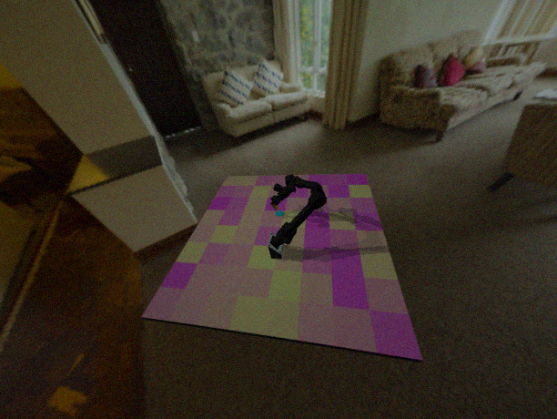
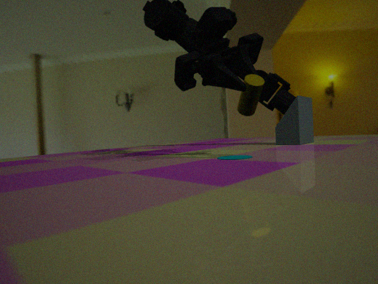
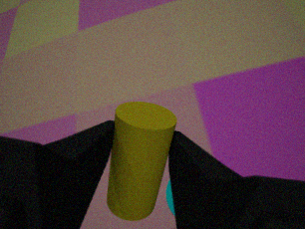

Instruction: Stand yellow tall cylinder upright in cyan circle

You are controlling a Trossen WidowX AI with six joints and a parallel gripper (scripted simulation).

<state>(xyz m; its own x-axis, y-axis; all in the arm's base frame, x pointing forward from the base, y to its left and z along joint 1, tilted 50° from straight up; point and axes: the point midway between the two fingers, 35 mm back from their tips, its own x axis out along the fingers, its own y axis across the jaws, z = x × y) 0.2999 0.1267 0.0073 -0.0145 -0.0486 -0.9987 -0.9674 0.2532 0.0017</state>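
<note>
The cyan circle is 12 cm below my gripper tip, 3 cm to the right of it and 2 cm ahead of it. The rest, counted from my gripper tip: yellow tall cylinder 1 cm to the right, 1 cm below, 1 cm behind.
</note>
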